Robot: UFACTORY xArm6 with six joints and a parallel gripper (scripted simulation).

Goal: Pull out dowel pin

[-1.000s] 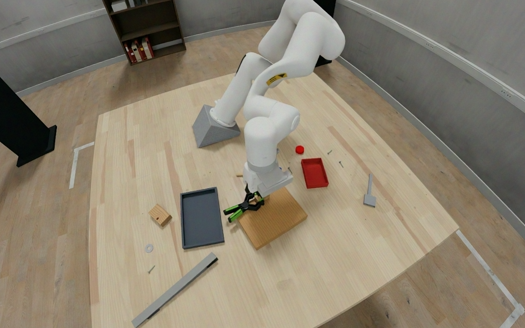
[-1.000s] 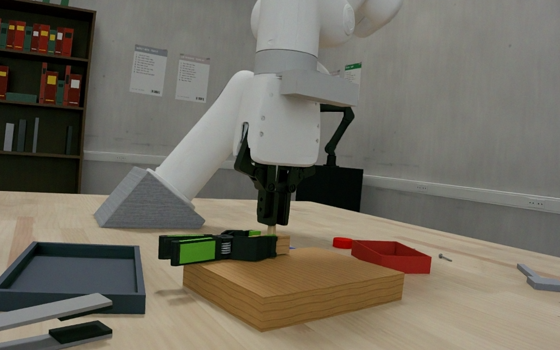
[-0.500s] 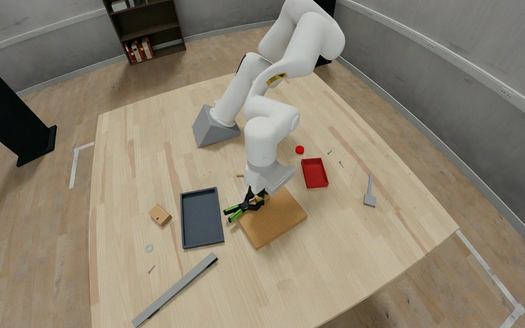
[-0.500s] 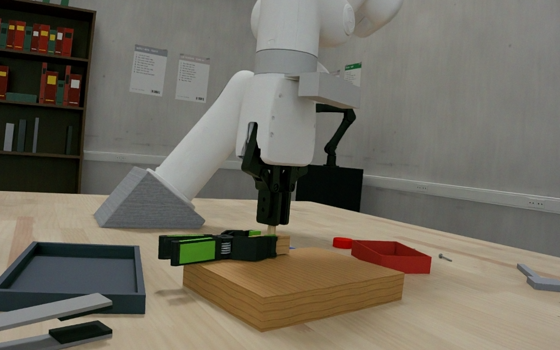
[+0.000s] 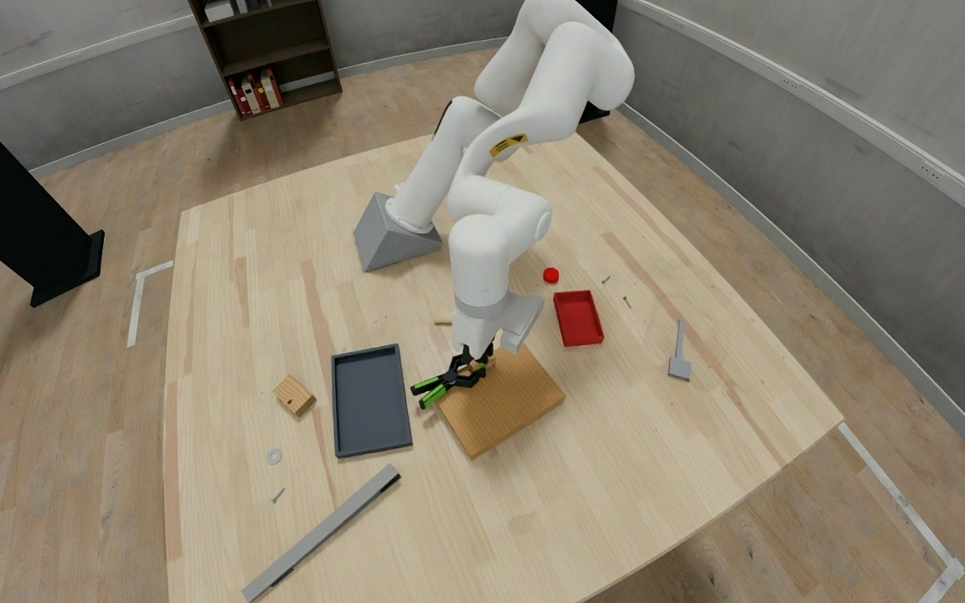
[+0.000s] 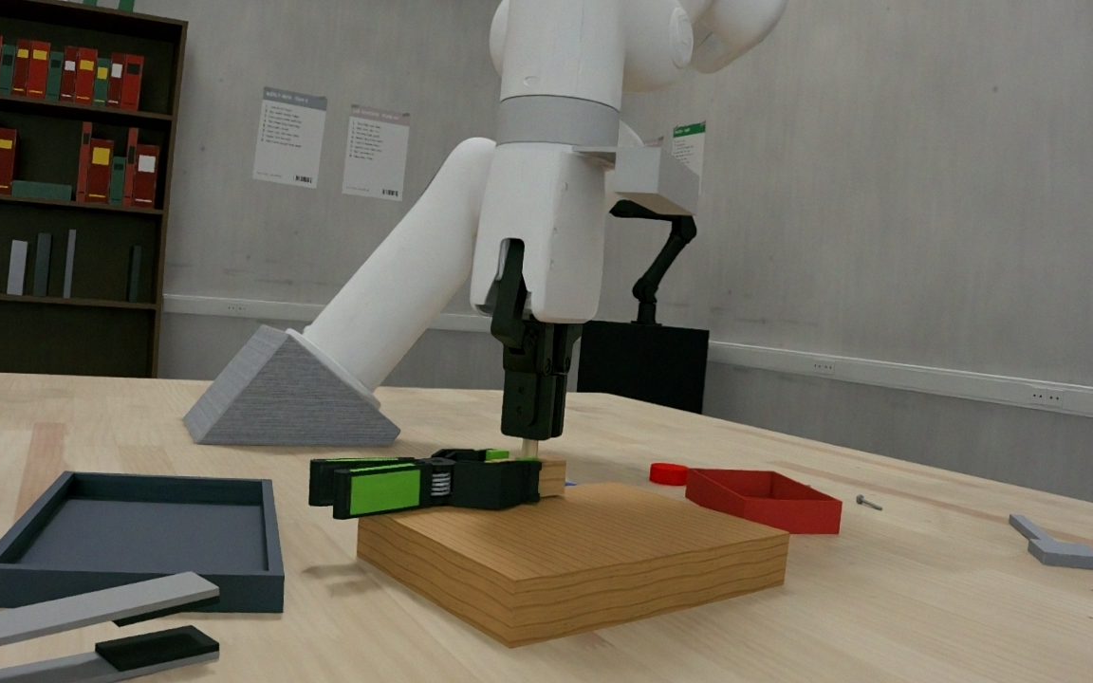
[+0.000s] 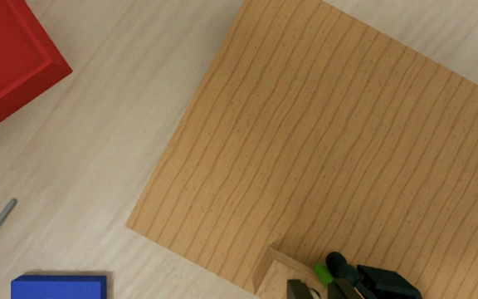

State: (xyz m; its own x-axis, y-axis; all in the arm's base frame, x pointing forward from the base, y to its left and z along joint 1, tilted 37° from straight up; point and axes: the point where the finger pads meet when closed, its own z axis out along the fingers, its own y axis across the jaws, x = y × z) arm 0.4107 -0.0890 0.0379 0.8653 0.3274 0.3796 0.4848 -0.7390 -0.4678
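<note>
The dowel pin is 2 cm below my hand. Round my hand: loose dowel (13 cm behind, 1 cm to the left, 8 cm below); bench board (6 cm ahead, 1 cm to the right, 7 cm below); small wooden block (5 cm below).
</note>
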